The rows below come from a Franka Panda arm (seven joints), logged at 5 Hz.
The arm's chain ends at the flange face. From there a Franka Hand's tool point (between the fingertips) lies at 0.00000 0.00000 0.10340 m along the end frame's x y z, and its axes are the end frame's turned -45 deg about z.
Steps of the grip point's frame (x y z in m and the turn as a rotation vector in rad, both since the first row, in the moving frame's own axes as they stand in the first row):
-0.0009, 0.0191, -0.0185, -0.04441, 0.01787, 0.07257
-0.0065, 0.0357, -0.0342, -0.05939, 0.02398, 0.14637
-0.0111, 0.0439, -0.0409, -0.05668, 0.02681, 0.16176
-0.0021, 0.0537, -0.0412, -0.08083, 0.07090, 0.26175
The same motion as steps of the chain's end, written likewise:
0.0084, 0.0120, -0.0184, -0.01877, 0.04404, 0.07257
0.0148, 0.0268, -0.0340, -0.02504, 0.05895, 0.14637
0.0173, 0.0362, -0.0407, -0.02112, 0.05904, 0.16176
0.0256, 0.0373, -0.0406, -0.00702, 0.10729, 0.26175

